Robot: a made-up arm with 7 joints. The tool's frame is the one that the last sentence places.
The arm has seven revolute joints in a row. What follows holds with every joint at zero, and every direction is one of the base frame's. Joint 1 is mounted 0.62 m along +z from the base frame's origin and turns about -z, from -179.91 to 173.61 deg. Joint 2 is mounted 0.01 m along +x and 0.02 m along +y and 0.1 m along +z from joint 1 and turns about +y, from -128.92 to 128.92 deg. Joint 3 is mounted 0.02 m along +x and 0.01 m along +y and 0.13 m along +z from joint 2 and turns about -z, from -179.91 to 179.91 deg. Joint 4 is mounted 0.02 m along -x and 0.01 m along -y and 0.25 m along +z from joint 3 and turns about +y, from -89.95 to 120.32 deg. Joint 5 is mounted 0.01 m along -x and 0.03 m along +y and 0.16 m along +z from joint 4 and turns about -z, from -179.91 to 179.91 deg. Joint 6 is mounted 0.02 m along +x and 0.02 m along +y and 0.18 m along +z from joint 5 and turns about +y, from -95.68 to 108.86 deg. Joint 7 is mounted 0.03 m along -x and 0.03 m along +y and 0.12 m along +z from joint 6 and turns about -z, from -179.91 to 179.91 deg. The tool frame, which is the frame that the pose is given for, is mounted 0.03 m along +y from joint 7; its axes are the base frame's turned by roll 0.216, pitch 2.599 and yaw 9.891 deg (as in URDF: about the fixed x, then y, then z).
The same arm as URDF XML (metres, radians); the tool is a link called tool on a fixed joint. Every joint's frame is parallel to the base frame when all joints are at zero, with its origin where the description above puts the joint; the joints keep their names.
<robot name="arm">
<link name="base"/>
<link name="link1"/>
<link name="link2"/>
<link name="link3"/>
<link name="link4"/>
<link name="link5"/>
<link name="link6"/>
<link name="link7"/>
<link name="tool"/>
<joint name="joint 1" type="revolute"><parent link="base"/><child link="link1"/><origin xyz="0 0 0.62"/><axis xyz="0 0 -1"/><limit lower="-3.14" upper="3.0301"/></joint>
<joint name="joint 2" type="revolute"><parent link="link1"/><child link="link2"/><origin xyz="0.01 0.02 0.1"/><axis xyz="0 1 0"/><limit lower="-2.2501" upper="2.2501"/></joint>
<joint name="joint 3" type="revolute"><parent link="link2"/><child link="link3"/><origin xyz="0.02 0.01 0.13"/><axis xyz="0 0 -1"/><limit lower="-3.14" upper="3.14"/></joint>
<joint name="joint 4" type="revolute"><parent link="link3"/><child link="link4"/><origin xyz="-0.02 -0.01 0.25"/><axis xyz="0 1 0"/><limit lower="-1.5699" upper="2.1"/></joint>
<joint name="joint 5" type="revolute"><parent link="link4"/><child link="link5"/><origin xyz="-0.01 0.03 0.16"/><axis xyz="0 0 -1"/><limit lower="-3.14" upper="3.14"/></joint>
<joint name="joint 6" type="revolute"><parent link="link5"/><child link="link6"/><origin xyz="0.02 0.02 0.18"/><axis xyz="0 1 0"/><limit lower="-1.6699" upper="1.9"/></joint>
<joint name="joint 7" type="revolute"><parent link="link6"/><child link="link7"/><origin xyz="-0.03 0.03 0.12"/><axis xyz="0 0 -1"/><limit lower="-3.14" upper="3.14"/></joint>
<joint name="tool_joint" type="fixed"><parent link="link7"/><child link="tool"/><origin xyz="0 0.03 0" rpy="0.0038 0.0454 0.1726"/></joint>
</robot>

